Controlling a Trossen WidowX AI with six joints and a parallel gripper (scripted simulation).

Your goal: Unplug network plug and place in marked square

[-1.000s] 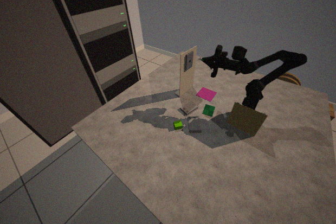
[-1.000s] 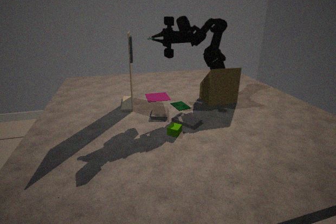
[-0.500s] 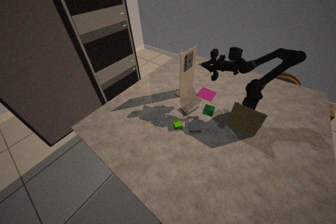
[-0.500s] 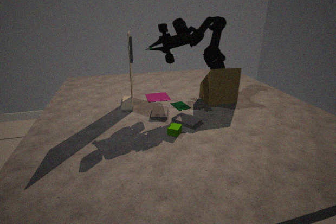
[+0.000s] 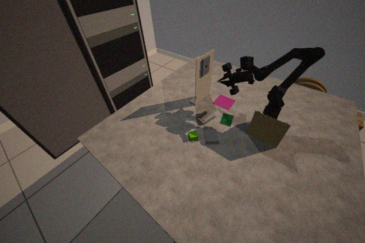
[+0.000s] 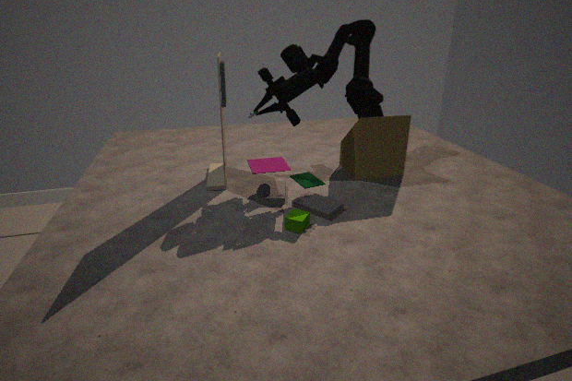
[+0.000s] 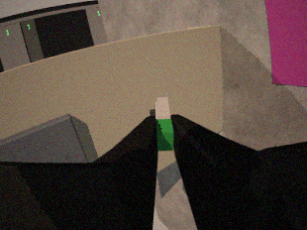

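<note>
Now: the magenta square 180 mm below my gripper tip, 50 mm behind it and 30 mm to the right of it. From my gripper tip the other things lie so: beige panel: 100 mm ahead, 30 mm to the left, 20 mm below; then network plug: 10 mm ahead.
</note>
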